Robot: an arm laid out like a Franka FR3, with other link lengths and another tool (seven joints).
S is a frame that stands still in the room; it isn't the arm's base.
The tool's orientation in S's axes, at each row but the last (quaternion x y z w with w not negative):
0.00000, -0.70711, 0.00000, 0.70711
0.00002, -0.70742, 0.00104, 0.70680
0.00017, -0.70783, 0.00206, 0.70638
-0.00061, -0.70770, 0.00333, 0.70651
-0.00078, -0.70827, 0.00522, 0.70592
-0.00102, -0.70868, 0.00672, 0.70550
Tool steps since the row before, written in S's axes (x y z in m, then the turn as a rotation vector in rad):
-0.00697, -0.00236, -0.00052, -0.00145, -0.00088, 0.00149
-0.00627, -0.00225, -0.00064, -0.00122, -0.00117, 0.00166
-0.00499, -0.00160, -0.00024, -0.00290, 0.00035, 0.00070
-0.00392, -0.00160, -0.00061, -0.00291, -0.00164, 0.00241
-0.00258, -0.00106, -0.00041, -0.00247, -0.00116, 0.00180
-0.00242, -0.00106, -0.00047, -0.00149, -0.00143, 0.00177
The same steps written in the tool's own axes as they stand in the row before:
-0.00052, -0.00236, 0.00697, 0.00149, -0.00088, 0.00145
-0.00064, -0.00224, 0.00627, 0.00166, -0.00117, 0.00122
-0.00023, -0.00158, 0.00500, 0.00071, 0.00036, 0.00290
-0.00061, -0.00158, 0.00393, 0.00241, -0.00164, 0.00291
-0.00041, -0.00104, 0.00259, 0.00180, -0.00116, 0.00247
-0.00047, -0.00104, 0.00243, 0.00176, -0.00144, 0.00149

